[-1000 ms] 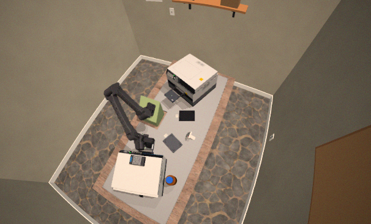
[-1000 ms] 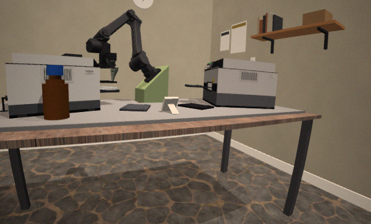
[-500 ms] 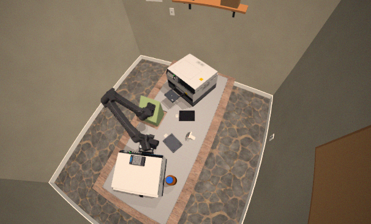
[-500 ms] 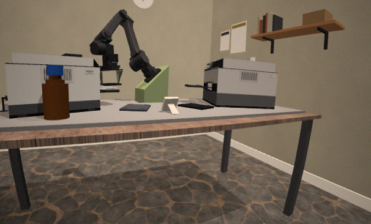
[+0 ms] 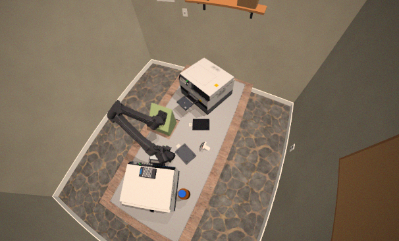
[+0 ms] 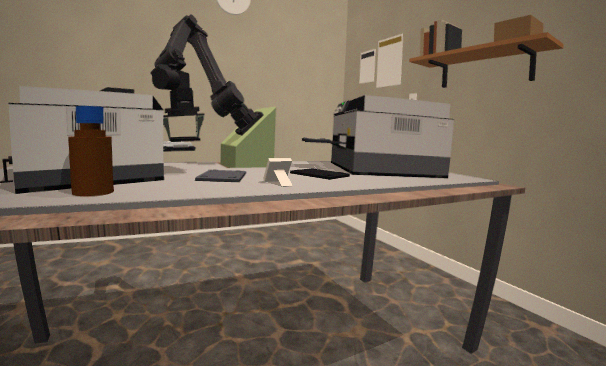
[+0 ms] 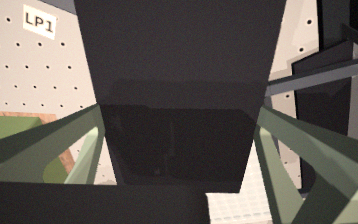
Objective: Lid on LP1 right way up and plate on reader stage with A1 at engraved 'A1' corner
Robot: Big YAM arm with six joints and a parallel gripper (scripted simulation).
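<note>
The grey pad is 120 mm ahead of my hand, 100 mm to the left of it and 110 mm below it. From my hand the other things lie so: lidded white well plate (80 mm behind, 30 mm to the right, 30 mm below); then brown capped bottle (280 mm ahead, 220 mm to the right); then dark lid (right at my hand).
</note>
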